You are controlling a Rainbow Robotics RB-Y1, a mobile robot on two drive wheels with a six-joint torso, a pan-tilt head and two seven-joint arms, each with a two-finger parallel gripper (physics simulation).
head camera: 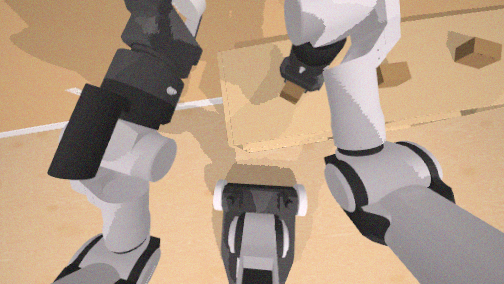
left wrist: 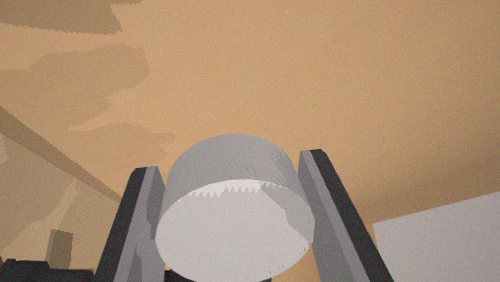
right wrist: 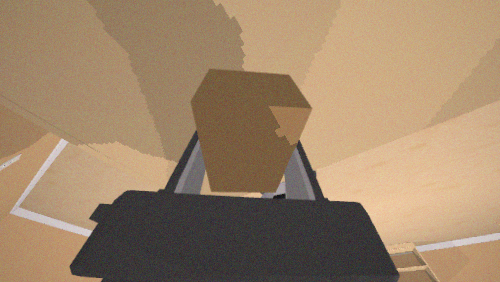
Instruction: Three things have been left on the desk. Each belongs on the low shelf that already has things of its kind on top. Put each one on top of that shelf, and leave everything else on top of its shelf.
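Frame: origin at the robot's base, x left, y ahead, z down, level; metres.
Seen in the pictures: left gripper, between the fingertips: [left wrist: 231, 175]; right gripper, between the fingertips: [head camera: 296, 85] [right wrist: 247, 137]; robot's base, origin of its link: [head camera: 259, 193].
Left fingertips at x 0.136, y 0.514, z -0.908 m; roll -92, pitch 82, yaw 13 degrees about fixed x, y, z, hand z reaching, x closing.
Note:
Offsets run from my left fingertips to a thing's middle. Level surfaces: height alone.
A light wooden low shelf @[dz +0.297 m] [head camera: 260, 137] [left wrist: 25, 185] [right wrist: 285, 35] lies ahead in the head view. Two brown blocks @[dy +0.140, dx -0.867, dz +0.272 m] [head camera: 477, 52] @[dy +0.041, dx -0.550, dz +0.272 m] [head camera: 396, 74] stand on its top toward the right, the nearer one partly behind the right arm; one brown block [left wrist: 61, 247] shows in the left wrist view. My right gripper [head camera: 296, 89] [right wrist: 247, 137] is shut on a brown block @[dy -0.022, dx -0.231, dz +0.242 m] [head camera: 291, 93] [right wrist: 245, 120] and holds it over the shelf's left part; its height above the top is hard to tell. My left gripper [left wrist: 231, 175] is shut on a white-grey cylinder @[dy -0.013, dx -0.003, dz -0.001 m] [left wrist: 235, 230]; its fingers are hidden in the head view.
A white flat surface @[dz -1.530 m] [left wrist: 445, 240] shows at the right of the left wrist view. A small wooden frame-like object [right wrist: 402, 247] is at the lower right of the right wrist view. White lines [head camera: 200, 103] [right wrist: 52, 221] run along the floor. My base [head camera: 260, 197] stands near the shelf's front edge.

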